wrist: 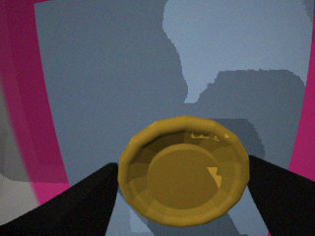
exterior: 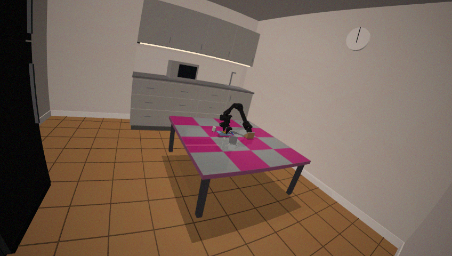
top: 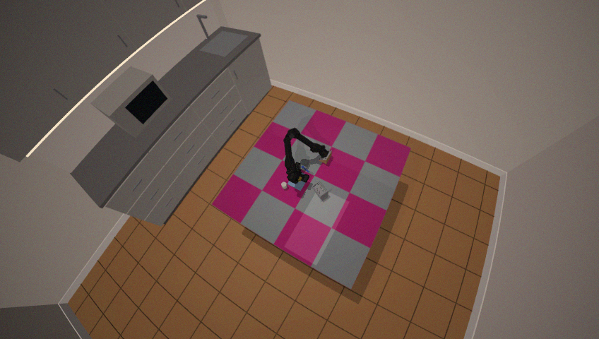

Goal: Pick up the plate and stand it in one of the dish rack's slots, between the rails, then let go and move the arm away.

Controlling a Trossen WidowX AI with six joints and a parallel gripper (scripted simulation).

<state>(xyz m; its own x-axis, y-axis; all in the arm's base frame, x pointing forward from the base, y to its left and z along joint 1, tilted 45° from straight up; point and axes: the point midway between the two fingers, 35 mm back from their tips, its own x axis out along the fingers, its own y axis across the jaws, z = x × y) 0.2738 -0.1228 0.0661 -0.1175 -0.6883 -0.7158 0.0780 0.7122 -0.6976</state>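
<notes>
Right now the blue mat is 10 mm ahead of my gripper tip. From my gripper tip the other things lie so: yellow plate (10 mm above); then blue spoon (110 mm behind, 10 mm to the left); then small white cup (100 mm ahead, 80 mm to the right, 20 mm above).
</notes>
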